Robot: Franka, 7 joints.
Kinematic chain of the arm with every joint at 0, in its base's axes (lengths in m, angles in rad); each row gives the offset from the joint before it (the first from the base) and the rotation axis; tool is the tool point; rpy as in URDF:
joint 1: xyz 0 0 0.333 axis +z
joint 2: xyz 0 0 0 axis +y
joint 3: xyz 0 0 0.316 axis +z
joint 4: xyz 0.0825 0 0 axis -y
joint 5: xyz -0.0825 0 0.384 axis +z
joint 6: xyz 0 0 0 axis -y
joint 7: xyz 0.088 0 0 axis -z
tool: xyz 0 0 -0.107 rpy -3.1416 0 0
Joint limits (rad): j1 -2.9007..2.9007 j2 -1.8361..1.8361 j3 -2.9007..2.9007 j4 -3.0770..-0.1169 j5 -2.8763..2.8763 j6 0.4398..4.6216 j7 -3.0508..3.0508
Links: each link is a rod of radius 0.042 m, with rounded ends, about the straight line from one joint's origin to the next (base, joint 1, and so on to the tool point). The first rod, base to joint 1, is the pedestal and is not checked.
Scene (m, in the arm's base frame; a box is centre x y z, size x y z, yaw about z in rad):
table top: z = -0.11
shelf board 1: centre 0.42 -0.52 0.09 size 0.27 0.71 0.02 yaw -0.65
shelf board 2: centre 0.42 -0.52 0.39 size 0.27 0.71 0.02 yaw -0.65
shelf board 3: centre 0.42 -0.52 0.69 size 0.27 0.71 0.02 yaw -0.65
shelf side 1: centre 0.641 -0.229 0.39 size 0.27 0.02 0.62 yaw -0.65
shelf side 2: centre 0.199 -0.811 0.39 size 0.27 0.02 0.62 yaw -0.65
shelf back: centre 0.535 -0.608 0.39 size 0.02 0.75 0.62 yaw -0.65
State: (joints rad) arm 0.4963 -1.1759 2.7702 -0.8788 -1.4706 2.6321 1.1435
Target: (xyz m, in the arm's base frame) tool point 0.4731 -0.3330 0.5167
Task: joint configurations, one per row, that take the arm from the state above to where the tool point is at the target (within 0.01 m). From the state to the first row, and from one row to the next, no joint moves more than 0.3 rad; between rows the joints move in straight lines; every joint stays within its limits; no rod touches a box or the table.
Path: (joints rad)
1: 0.6419 -0.9371 2.8028 -1.0670 -1.5573 2.5593 1.3059
2: 0.7874 -0.6983 2.8354 -1.2553 -1.6440 2.4866 1.4683
3: 0.9330 -0.4594 2.8681 -1.4435 -1.7307 2.4138 1.6307
4: 1.0785 -0.2206 2.9007 -1.6317 -1.8174 2.3410 1.7931
5: 1.3700 -0.2107 2.9007 -1.6614 -1.8097 2.5949 1.6632
6: 1.6616 -0.2009 2.9007 -1.6911 -1.8020 2.8488 1.5333
7: 1.9531 -0.1910 2.9007 -1.7209 -1.7944 3.1027 1.4033
8: 2.2446 -0.1811 2.9007 -1.7506 -1.7867 3.3565 1.2734
9: 2.5361 -0.1713 2.9007 -1.7803 -1.7790 3.6104 1.1435

